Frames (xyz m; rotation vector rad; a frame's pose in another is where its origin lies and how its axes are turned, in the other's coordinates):
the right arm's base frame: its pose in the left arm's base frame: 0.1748 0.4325 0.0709 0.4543 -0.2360 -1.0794
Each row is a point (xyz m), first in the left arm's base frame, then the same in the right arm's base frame.
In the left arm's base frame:
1: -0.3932 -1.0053 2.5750
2: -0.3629 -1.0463 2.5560
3: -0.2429 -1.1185 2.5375
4: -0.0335 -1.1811 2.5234
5: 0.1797 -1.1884 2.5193
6: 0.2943 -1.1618 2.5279
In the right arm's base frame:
1: 0.9317 0.1545 2.7872
2: 0.9827 0.1535 2.7681
3: 1.1025 0.2118 2.7210
4: 1.2546 0.3467 2.6396
5: 1.3591 0.5109 2.5522
6: 1.3877 0.6162 2.5075

